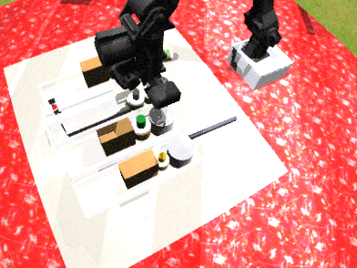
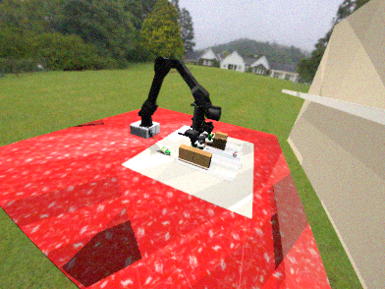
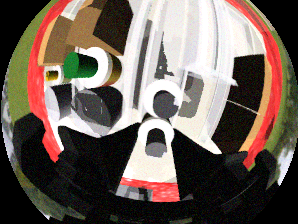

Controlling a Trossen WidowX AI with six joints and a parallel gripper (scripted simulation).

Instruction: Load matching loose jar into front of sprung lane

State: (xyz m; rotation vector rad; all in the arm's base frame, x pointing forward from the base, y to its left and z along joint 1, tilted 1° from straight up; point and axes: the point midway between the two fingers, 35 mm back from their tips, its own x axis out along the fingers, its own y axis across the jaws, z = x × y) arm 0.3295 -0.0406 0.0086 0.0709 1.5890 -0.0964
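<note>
The sprung lane is 14 cm ahead of my gripper tip, 4 cm to the right of it and 2 cm below it. From my gripper tip the other things lie so: red mark: 22 cm ahead, 6 cm to the right, 3 cm above; then dark rod: 9 cm behind, 15 cm to the left, 3 cm below.
</note>
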